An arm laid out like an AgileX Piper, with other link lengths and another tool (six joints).
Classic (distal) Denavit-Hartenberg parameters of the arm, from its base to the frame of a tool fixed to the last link. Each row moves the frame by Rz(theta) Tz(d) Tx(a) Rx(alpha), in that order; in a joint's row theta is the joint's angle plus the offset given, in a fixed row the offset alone. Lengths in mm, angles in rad.
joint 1: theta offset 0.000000; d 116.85; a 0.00; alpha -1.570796
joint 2: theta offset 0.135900; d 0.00; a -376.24; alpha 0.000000
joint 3: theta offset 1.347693; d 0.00; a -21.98; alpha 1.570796
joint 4: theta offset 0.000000; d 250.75; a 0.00; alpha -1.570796
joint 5: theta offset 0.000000; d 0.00; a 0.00; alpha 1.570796
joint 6: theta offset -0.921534; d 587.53; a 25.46; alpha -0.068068
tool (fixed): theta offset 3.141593; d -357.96; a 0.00; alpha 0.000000
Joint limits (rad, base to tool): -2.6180..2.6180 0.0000..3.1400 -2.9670..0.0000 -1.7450..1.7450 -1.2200..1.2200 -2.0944..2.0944
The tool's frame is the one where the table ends.
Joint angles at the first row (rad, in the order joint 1, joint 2, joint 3, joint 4, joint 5, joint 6):
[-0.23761 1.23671 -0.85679 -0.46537 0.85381 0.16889]
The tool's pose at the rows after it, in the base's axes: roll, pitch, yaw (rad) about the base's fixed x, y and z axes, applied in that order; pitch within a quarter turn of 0, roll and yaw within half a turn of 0; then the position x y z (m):
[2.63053, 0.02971, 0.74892, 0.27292, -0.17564, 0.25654]
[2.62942, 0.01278, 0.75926, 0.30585, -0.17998, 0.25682]
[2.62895, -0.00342, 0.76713, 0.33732, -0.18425, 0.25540]
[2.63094, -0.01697, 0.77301, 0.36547, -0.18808, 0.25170]
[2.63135, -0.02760, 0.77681, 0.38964, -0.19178, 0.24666]
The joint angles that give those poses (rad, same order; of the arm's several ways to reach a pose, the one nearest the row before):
[-0.23760 1.31723 -0.92117 -0.45324 0.82830 0.16202]
[-0.23759 1.39860 -0.99545 -0.43865 0.80666 0.15490]
[-0.23760 1.47672 -1.06957 -0.42342 0.78984 0.14777]
[-0.23761 1.54851 -1.13730 -0.40852 0.77719 0.14086]
[-0.23761 1.61130 -1.19462 -0.39913 0.76472 0.13826]

